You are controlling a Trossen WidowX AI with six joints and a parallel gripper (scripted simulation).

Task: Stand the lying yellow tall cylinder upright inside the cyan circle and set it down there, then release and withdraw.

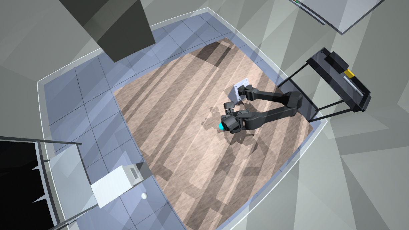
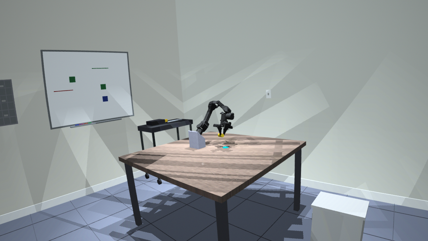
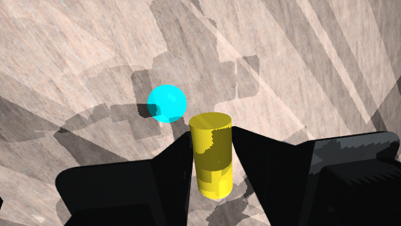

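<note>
My gripper tip is 2 cm short of the cyan circle, 2 cm to the right of it and 12 cm above it. From my gripper tip the other things lie so: yellow tall cylinder (2 cm behind, 1 cm to the left).
</note>
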